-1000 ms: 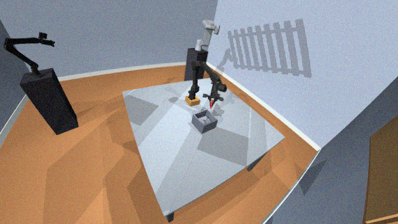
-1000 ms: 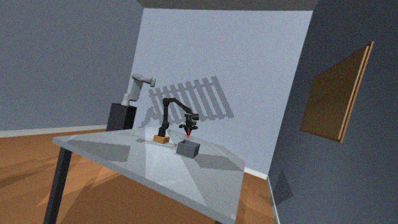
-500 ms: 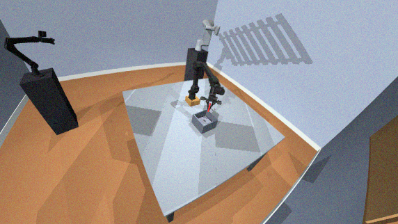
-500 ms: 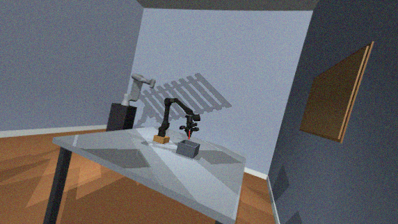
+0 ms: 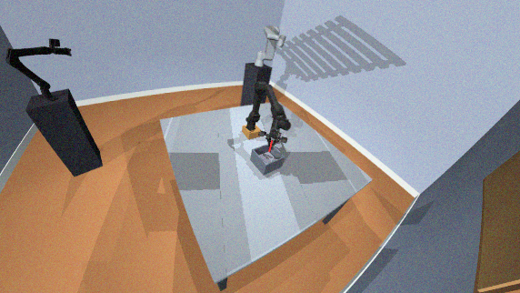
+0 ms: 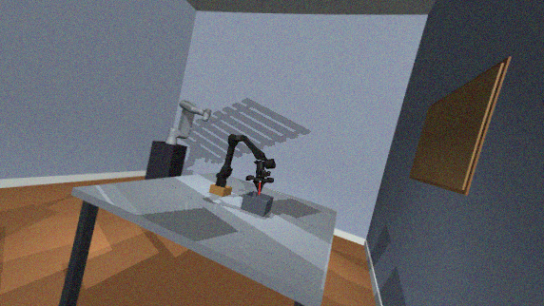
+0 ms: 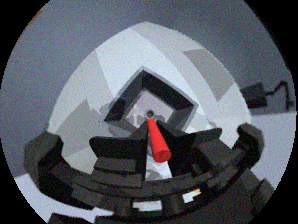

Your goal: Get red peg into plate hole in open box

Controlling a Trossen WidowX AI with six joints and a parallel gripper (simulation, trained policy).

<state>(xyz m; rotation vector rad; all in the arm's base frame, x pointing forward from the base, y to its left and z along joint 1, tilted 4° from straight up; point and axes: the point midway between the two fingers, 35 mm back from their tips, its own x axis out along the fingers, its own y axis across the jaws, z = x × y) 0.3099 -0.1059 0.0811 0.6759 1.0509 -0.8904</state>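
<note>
The red peg is 20 mm above my gripper tip, 10 mm to the left of it and 10 mm behind it. Round my gripper tip: box: 90 mm below, 20 mm to the right, 10 mm ahead.
</note>
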